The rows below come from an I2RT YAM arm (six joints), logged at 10 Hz.
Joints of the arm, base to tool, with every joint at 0 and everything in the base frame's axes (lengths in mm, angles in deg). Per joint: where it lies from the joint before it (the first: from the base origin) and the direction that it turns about. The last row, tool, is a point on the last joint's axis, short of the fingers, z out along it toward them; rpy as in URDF.
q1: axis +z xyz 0 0 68
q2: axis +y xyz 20 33.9 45.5
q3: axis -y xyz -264 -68.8 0
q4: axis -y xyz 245 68.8 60
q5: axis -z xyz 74 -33.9 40.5
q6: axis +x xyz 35.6 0 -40.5
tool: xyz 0 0 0 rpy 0 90 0
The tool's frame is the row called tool.
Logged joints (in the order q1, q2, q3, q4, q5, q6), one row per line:
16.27, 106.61, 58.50, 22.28, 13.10, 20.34
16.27, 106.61, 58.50, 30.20, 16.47, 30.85
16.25, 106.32, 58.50, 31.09, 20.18, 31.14
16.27, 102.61, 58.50, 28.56, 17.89, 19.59
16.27, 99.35, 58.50, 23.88, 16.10, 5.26
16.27, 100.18, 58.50, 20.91, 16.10, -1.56
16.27, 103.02, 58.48, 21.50, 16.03, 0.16
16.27, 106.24, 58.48, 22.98, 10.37, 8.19
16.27, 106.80, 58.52, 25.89, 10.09, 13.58
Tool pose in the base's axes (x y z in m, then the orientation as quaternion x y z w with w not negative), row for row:
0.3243, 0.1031, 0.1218, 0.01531, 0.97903, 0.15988, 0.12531
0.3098, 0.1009, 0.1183, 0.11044, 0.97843, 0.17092, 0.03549
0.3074, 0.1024, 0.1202, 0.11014, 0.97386, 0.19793, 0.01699
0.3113, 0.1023, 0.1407, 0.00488, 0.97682, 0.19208, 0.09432
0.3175, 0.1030, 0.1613, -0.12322, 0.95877, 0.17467, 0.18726
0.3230, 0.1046, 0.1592, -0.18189, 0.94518, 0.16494, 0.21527
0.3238, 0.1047, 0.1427, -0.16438, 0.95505, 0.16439, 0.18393
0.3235, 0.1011, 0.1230, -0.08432, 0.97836, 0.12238, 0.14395
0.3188, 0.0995, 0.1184, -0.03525, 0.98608, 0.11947, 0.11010
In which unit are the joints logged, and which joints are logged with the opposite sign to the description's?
The joints are logged in degrees. Opposite sign: q4, q5.
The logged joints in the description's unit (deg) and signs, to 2 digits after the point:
16.27, 106.61, 58.50, -22.28, -13.10, 20.34
16.27, 106.61, 58.50, -30.20, -16.47, 30.85
16.25, 106.32, 58.50, -31.09, -20.18, 31.14
16.27, 102.61, 58.50, -28.56, -17.89, 19.59
16.27, 99.35, 58.50, -23.88, -16.10, 5.26
16.27, 100.18, 58.50, -20.91, -16.10, -1.56
16.27, 103.02, 58.48, -21.50, -16.03, 0.16
16.27, 106.24, 58.48, -22.98, -10.37, 8.19
16.27, 106.80, 58.52, -25.89, -10.09, 13.58

